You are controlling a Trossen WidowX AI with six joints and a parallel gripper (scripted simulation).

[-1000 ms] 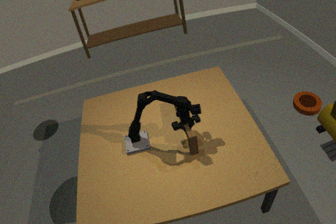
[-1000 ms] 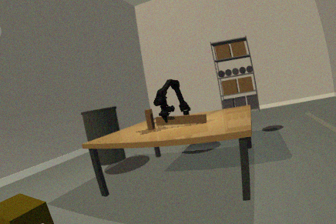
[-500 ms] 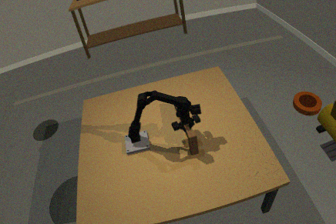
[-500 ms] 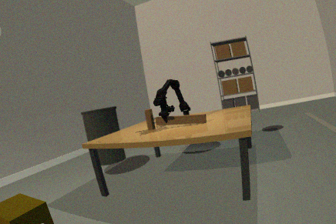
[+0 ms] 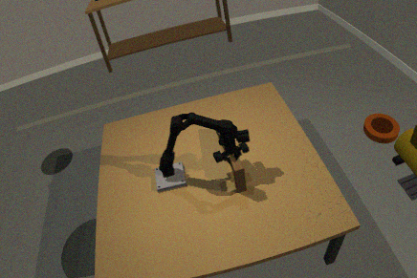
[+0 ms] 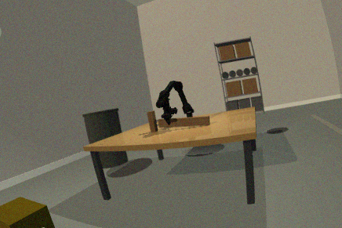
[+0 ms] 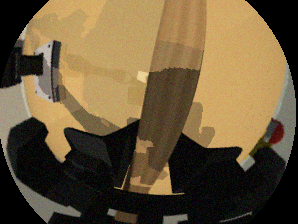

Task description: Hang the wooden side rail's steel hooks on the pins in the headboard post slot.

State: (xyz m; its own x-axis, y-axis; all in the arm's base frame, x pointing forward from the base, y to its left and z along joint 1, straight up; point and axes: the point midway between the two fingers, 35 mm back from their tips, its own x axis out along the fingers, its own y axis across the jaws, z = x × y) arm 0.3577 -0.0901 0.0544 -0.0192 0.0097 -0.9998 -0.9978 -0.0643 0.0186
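Right now the wooden headboard post is 10 mm behind my gripper tip, 150 mm to the right of it and 40 mm above it.
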